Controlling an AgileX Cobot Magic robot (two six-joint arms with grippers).
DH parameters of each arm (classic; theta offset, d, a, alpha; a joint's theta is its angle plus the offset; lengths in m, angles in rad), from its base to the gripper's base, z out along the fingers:
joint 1: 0 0.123 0 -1.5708
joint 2: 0.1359 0 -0.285 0
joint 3: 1.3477 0 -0.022 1.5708
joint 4: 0 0.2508 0 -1.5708
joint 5: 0 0 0.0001 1.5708
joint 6: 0 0.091 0 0
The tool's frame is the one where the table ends.
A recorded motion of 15 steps. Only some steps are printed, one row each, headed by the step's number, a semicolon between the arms.
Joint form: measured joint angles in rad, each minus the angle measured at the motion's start. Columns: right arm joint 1, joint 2, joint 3, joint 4, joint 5, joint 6; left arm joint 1, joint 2, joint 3, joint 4, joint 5, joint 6.
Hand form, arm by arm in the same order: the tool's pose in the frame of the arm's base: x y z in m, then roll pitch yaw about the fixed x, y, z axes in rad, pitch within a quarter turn. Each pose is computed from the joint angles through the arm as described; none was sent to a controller.
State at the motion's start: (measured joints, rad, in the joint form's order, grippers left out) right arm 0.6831 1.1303 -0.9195 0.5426 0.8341 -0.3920; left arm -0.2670 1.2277 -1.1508 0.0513 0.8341 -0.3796
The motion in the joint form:
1: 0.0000 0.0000 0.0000 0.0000 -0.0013 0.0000; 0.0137 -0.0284 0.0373 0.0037 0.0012 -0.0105
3: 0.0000 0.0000 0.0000 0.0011 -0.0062 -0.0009; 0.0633 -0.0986 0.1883 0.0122 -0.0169 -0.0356
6: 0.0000 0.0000 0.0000 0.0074 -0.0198 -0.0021; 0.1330 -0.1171 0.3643 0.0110 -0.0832 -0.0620
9: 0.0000 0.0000 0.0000 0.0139 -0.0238 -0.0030; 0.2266 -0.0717 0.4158 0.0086 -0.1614 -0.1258
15: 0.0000 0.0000 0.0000 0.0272 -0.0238 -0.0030; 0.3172 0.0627 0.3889 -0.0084 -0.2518 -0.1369
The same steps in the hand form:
1: 0.1484 0.1657 0.3210 2.7547 0.6943 -2.4505; 0.2384 -0.0579 0.3551 -2.8720 0.6964 -2.9276
3: 0.1488 0.1658 0.3212 2.7544 0.6989 -2.4527; 0.2189 -0.0409 0.3258 -2.8985 0.6379 -2.8767
6: 0.1496 0.1664 0.3221 2.7483 0.7110 -2.4636; 0.2068 -0.0240 0.2798 -2.9289 0.5496 -2.8066
9: 0.1497 0.1668 0.3225 2.7408 0.7147 -2.4708; 0.2143 -0.0053 0.2588 -2.8990 0.5169 -2.6482
15: 0.1493 0.1674 0.3229 2.7233 0.7144 -2.4839; 0.2420 0.0143 0.2401 -2.8862 0.4904 -2.5399

